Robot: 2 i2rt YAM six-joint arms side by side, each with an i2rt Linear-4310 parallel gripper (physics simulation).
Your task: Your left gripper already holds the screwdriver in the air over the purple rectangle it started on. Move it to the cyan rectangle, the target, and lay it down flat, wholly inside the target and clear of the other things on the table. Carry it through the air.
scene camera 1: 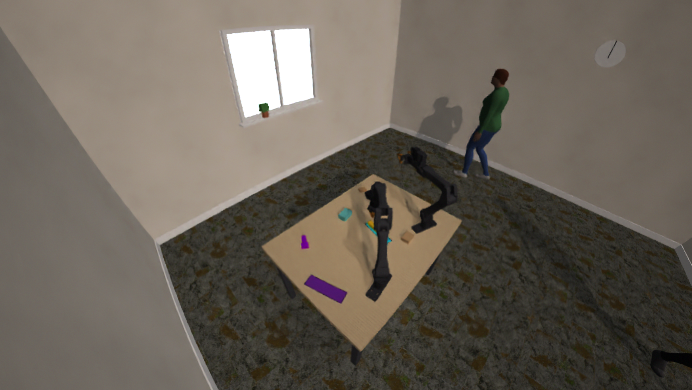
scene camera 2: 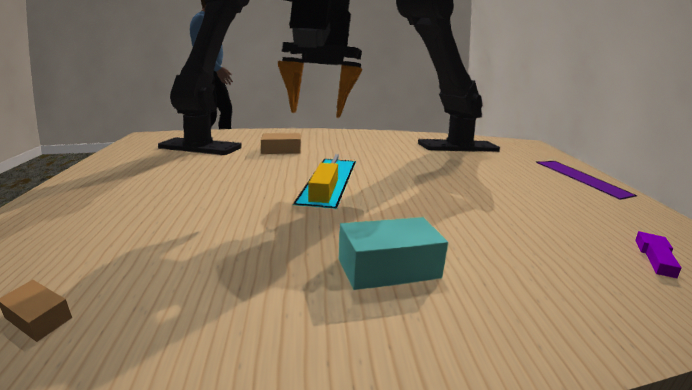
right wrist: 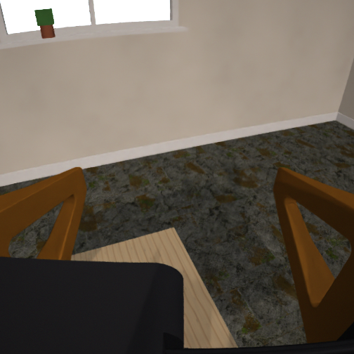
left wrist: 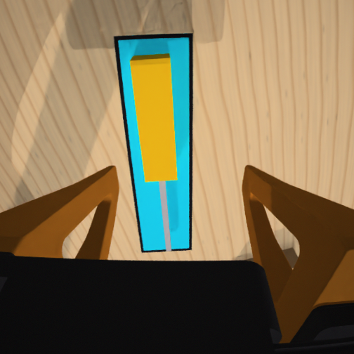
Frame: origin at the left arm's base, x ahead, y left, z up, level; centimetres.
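Where they show: left gripper, fingertip midpoint: point(scene camera 2: 315, 114); right gripper, fingertip midpoint: point(scene camera 1: 402, 153); left arm's base at its link origin: point(scene camera 1: 379, 285) point(scene camera 2: 460, 147); right arm's base at its link origin: point(scene camera 1: 424, 226) point(scene camera 2: 197, 147).
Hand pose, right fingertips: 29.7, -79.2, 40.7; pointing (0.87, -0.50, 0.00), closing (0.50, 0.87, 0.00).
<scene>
Things, the pixels of their top centre, and the offset from my right fingertips, as dx, dy, dz. "pt": a spot on its surface instead.
- screwdriver at its top centre: point(scene camera 2: 329, 163) point(scene camera 1: 378, 229) -8.2, +44.0, -37.9
- cyan rectangle at a spot on its surface: point(scene camera 2: 345, 172) pt -11.5, +47.4, -40.6
- purple rectangle at a spot on its surface: point(scene camera 2: 585, 179) point(scene camera 1: 324, 286) pt -4.4, +98.3, -40.6
- teal block at its top centre: point(scene camera 2: 393, 232) point(scene camera 1: 345, 212) +19.6, +45.0, -36.7
- brown block at its top centre: point(scene camera 2: 280, 136) point(scene camera 1: 408, 236) -28.1, +37.7, -37.7
- purple T-shaped piece at its top centre: point(scene camera 2: 660, 248) point(scene camera 1: 304, 241) +27.2, +81.5, -39.2
The screwdriver point(scene camera 1: 371, 224) point(scene camera 2: 322, 182) point(left wrist: 155, 120), with a yellow box-shaped handle and thin grey shaft, lies flat on the cyan rectangle point(scene camera 2: 345, 172) point(left wrist: 182, 210). The handle is inside the black outline. The shaft tip appears at the outline's short edge; I cannot tell whether it lies wholly inside. My left gripper point(scene camera 1: 372, 215) point(scene camera 2: 316, 114) point(left wrist: 180, 176) is part open and empty, in the air above the screwdriver, touching nothing. My right gripper point(scene camera 1: 400, 158) point(right wrist: 179, 177) is wide open and empty, raised near the table's far corner. The purple rectangle point(scene camera 1: 325, 289) point(scene camera 2: 585, 179) bears nothing.
A teal block point(scene camera 1: 345, 214) point(scene camera 2: 392, 252) lies in front of the cyan rectangle in scene camera 2. One brown block point(scene camera 1: 408, 237) point(scene camera 2: 281, 143) lies behind it, another point(scene camera 1: 362, 190) point(scene camera 2: 35, 310) at the lower left. A purple T-shaped piece point(scene camera 1: 304, 242) point(scene camera 2: 659, 254) lies at the right.
</scene>
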